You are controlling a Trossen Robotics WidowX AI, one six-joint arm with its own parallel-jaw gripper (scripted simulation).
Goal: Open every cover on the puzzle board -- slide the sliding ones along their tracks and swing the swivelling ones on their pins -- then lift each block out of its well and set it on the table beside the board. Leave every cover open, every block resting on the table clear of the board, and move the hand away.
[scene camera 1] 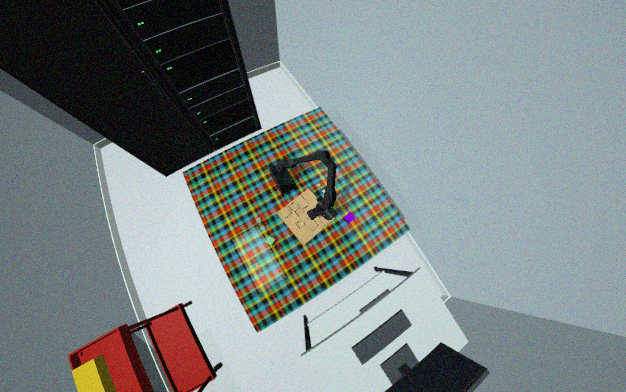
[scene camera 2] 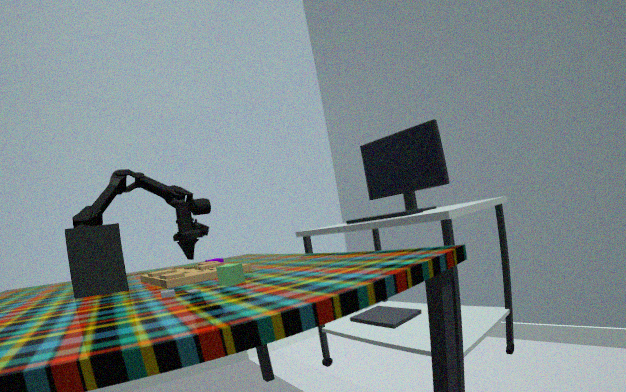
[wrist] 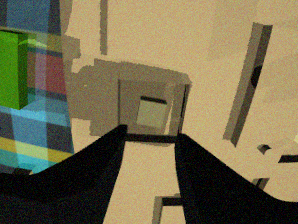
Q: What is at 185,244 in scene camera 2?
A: The gripper.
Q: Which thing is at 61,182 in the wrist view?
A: The gripper.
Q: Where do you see a pale block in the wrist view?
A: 151,112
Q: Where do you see a tan puzzle board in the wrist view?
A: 204,101
